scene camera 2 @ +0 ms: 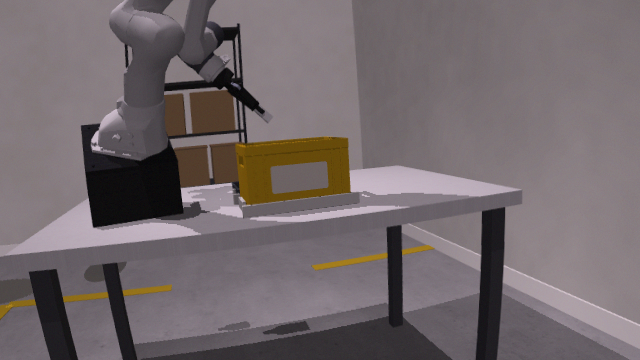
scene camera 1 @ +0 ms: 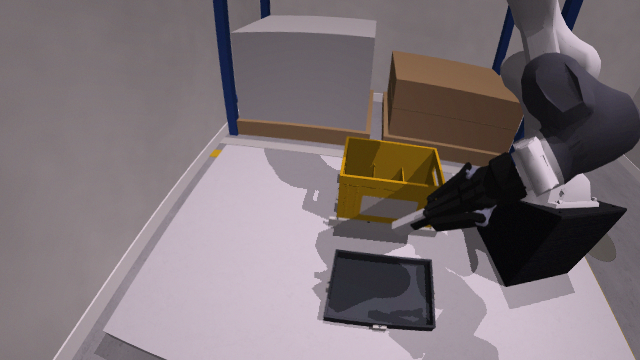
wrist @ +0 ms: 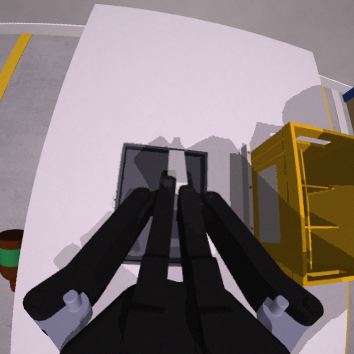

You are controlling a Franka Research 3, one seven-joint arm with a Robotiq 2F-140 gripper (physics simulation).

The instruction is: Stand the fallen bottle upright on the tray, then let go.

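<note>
The brown bottle [wrist: 10,257] with a green band shows partly at the left edge of the wrist view, past the table's edge against the floor, its neck toward the bottom of that view. I cannot tell whether it touches the floor. It does not show in either scene view. The dark tray [scene camera 1: 350,322] [wrist: 121,175] lies on the table, with no bottle visible in it. My gripper [scene camera 1: 409,222] [scene camera 2: 266,116] [wrist: 175,161] is shut with nothing between its fingers. It is tilted, raised above the table near the crate, apart from the tray and bottle.
A yellow crate [scene camera 1: 350,200] [scene camera 2: 300,150] [wrist: 295,210] stands beside the tray, in a low light holder [scene camera 2: 300,204]. The arm's black base block [scene camera 1: 545,245] [scene camera 2: 135,195] is on the table. Boxes stand behind the table. A bottle-shaped shadow [scene camera 2: 287,328] lies on the floor.
</note>
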